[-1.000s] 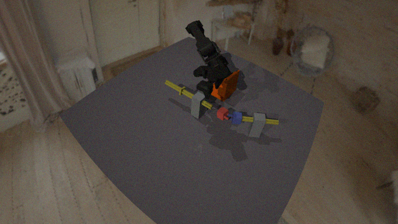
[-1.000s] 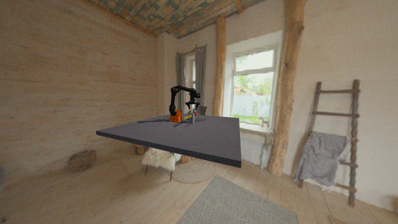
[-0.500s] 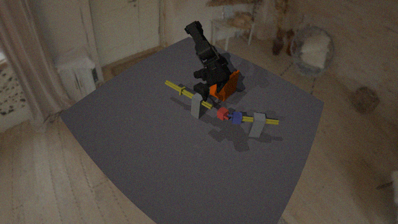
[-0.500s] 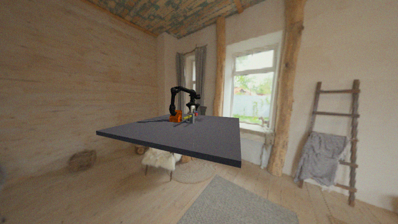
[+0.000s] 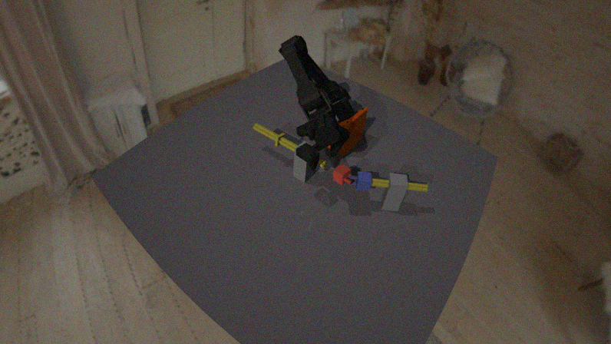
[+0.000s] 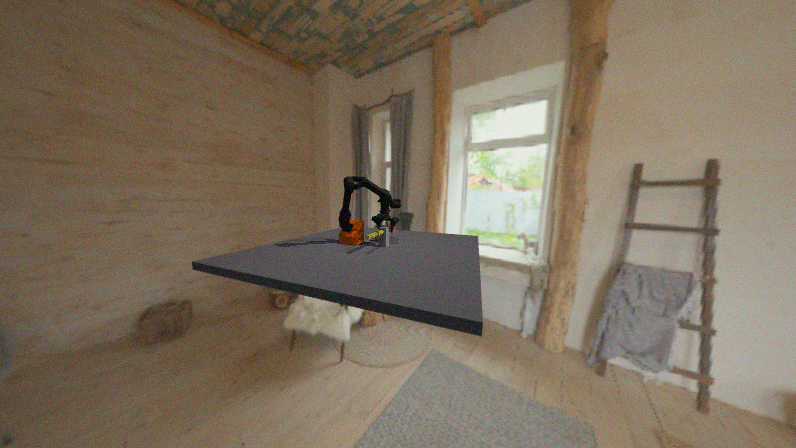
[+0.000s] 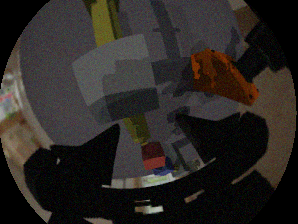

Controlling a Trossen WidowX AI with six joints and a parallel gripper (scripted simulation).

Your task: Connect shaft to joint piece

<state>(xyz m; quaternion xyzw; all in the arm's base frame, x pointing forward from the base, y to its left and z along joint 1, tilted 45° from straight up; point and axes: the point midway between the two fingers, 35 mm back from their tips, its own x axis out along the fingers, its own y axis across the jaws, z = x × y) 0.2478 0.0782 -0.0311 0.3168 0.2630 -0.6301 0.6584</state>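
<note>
Now: the red joint piece 8 cm to the left of my gripper tip and 1 cm above it.
</note>
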